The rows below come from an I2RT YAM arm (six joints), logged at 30 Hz.
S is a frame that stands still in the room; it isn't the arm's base.
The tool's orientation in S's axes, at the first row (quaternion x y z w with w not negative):
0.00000, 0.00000, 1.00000, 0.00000
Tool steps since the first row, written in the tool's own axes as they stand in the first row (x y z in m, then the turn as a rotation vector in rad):
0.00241, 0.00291, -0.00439, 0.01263, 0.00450, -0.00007
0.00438, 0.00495, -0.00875, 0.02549, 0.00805, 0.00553
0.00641, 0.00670, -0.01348, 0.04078, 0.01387, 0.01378
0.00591, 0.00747, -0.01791, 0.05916, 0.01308, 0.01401
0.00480, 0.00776, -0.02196, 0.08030, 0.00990, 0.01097
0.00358, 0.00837, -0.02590, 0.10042, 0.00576, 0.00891
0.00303, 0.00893, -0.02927, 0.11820, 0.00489, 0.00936
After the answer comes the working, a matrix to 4 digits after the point.
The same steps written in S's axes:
-0.00241, -0.00291, -0.00439, -0.01263, -0.00450, -0.00007
-0.00438, -0.00495, -0.00875, -0.02549, -0.00805, 0.00553
-0.00641, -0.00670, -0.01348, -0.04078, -0.01387, 0.01378
-0.00591, -0.00747, -0.01791, -0.05916, -0.01308, 0.01401
-0.00480, -0.00776, -0.02196, -0.08030, -0.00990, 0.01097
-0.00358, -0.00837, -0.02590, -0.10042, -0.00576, 0.00891
-0.00303, -0.00893, -0.02927, -0.11820, -0.00489, 0.00936

The tool's axes in the first row as the columns of a matrix, in S's axes (rounded; the answer above uses it unrounded):
-1.0000, 0.0000, 0.0000
0.0000, -1.0000, 0.0000
0.0000, 0.0000, 1.0000

